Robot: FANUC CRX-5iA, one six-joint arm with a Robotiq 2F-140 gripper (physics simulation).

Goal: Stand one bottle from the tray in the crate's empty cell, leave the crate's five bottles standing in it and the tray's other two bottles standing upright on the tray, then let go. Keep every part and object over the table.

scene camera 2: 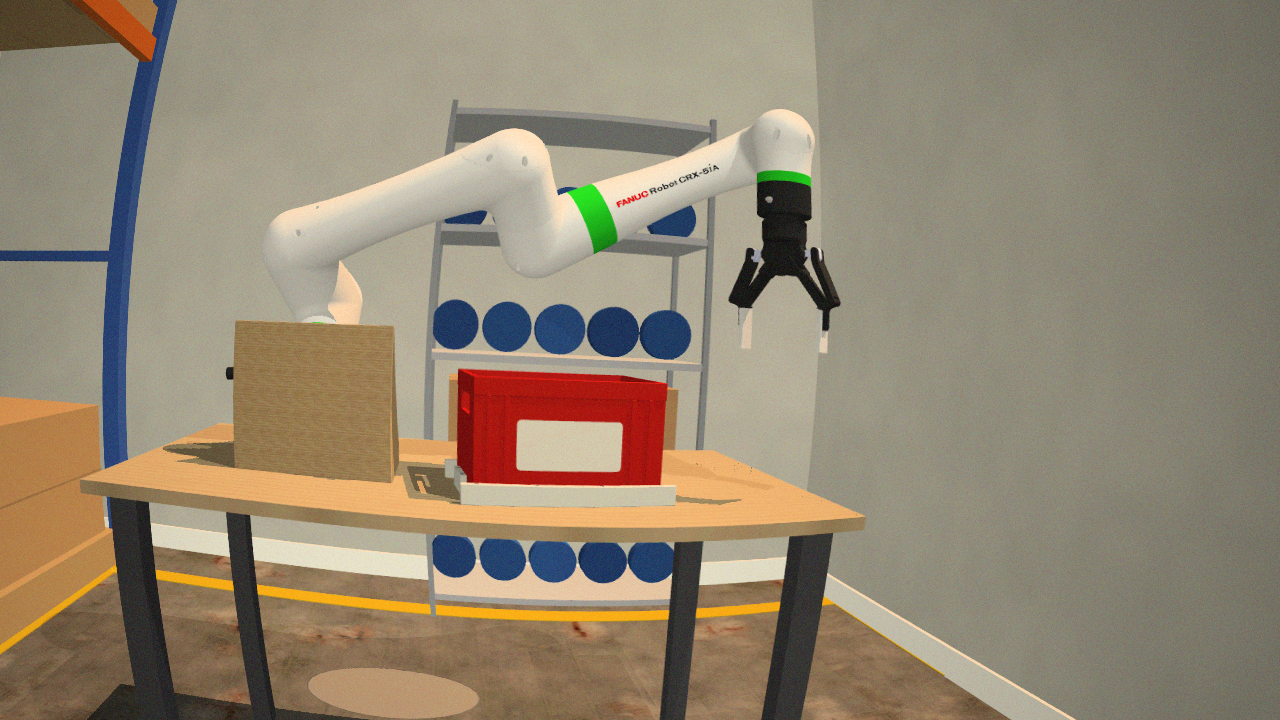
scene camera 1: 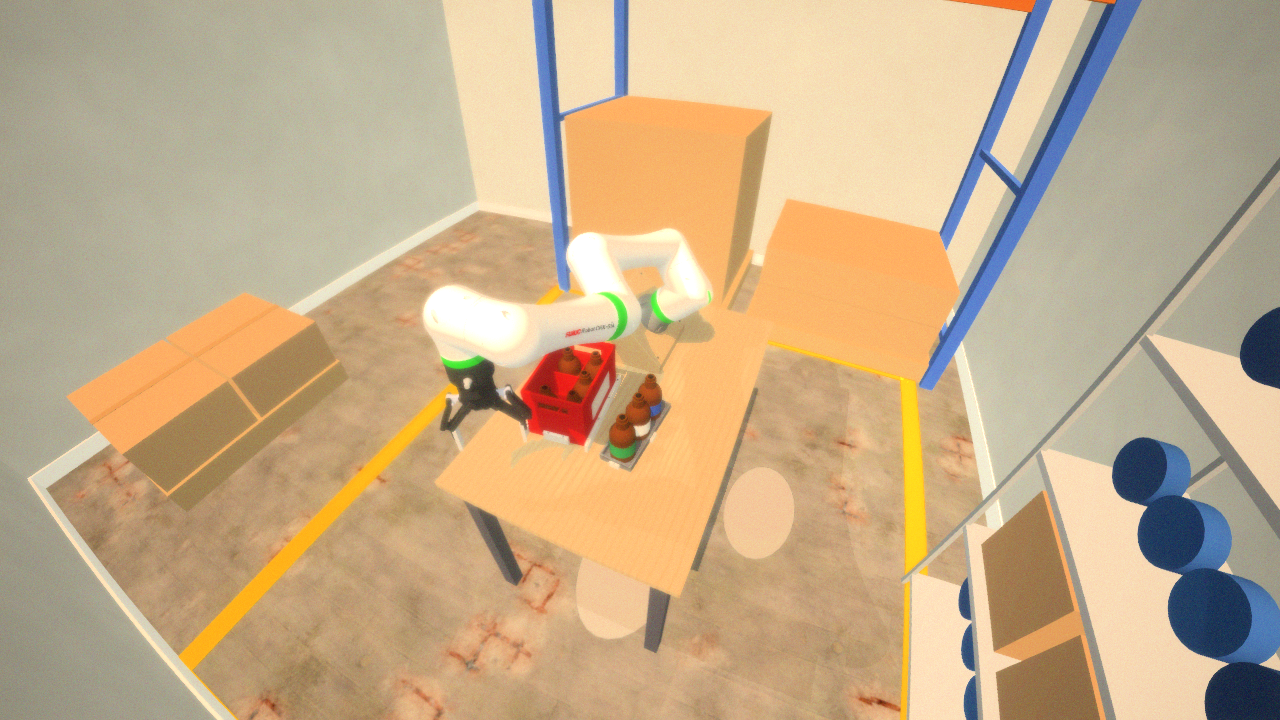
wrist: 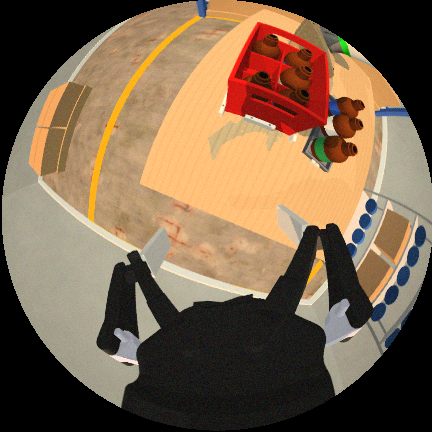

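Seen in the pictures: gripper, fingertip midpoint: [scene camera 2: 782, 350] [scene camera 1: 493, 442] [wrist: 221, 226]; arm's base, origin of the base link: [scene camera 2: 314, 387] [scene camera 1: 651, 314].
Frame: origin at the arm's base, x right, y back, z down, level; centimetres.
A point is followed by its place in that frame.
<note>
My gripper [scene camera 1: 492, 434] {x 3.2, y -76.5, z -10.0 cm} [scene camera 2: 785, 345] {x 3.2, y -76.5, z -10.0 cm} [wrist: 221, 226] {x 3.2, y -76.5, z -10.0 cm} is open and empty, pointing down, higher than the red crate [scene camera 1: 553, 420] {x 3.9, y -54.6, z 4.6 cm} [scene camera 2: 568, 401] {x 15.4, y -42.6, z -1.6 cm} [wrist: 240, 100] {x 9.7, y -55.7, z 3.4 cm} and off to its side. The crate stands upright with five brown bottles; its empty cell [wrist: 265, 64] {x 10.3, y -37.7, z 7.3 cm} is the middle one of the left row in the wrist view. Three brown bottles stand upright in a row on the grey tray [scene camera 1: 660, 420] {x -20.9, y -35.1, z 10.5 cm} beside the crate: green-labelled [scene camera 1: 622, 440] {x -17.7, y -52.7, z 2.6 cm} [wrist: 332, 149] {x -13.6, y -52.1, z 2.3 cm}, white-labelled [scene camera 1: 637, 416] {x -17.4, y -43.6, z 2.1 cm} [wrist: 346, 125] {x -14.7, y -42.6, z 1.1 cm}, blue-labelled [scene camera 1: 651, 395] {x -17.3, y -34.6, z 1.8 cm} [wrist: 345, 106] {x -13.6, y -34.8, z 2.4 cm}. In scene camera 2 the crate hides the tray.
The crate and tray are on a wooden table [scene camera 1: 572, 501] {x -12.0, y -70.0, z 13.0 cm} [scene camera 2: 769, 512] {x 18.9, y -71.2, z 13.0 cm} [wrist: 200, 165] {x 10.9, y -72.7, z 13.0 cm}. A low white rail [scene camera 2: 568, 495] {x 16.5, y -42.9, z 11.3 cm} runs along the crate's base. A tall brown board [scene camera 2: 313, 402] {x 10.2, y -2.8, z 1.4 cm} stands near the arm's base. The arm's white forearm [scene camera 1: 563, 333] {x -13.9, y -67.1, z -41.7 cm} [scene camera 2: 671, 183] {x -4.5, y -58.8, z -36.7 cm} reaches above the table.
</note>
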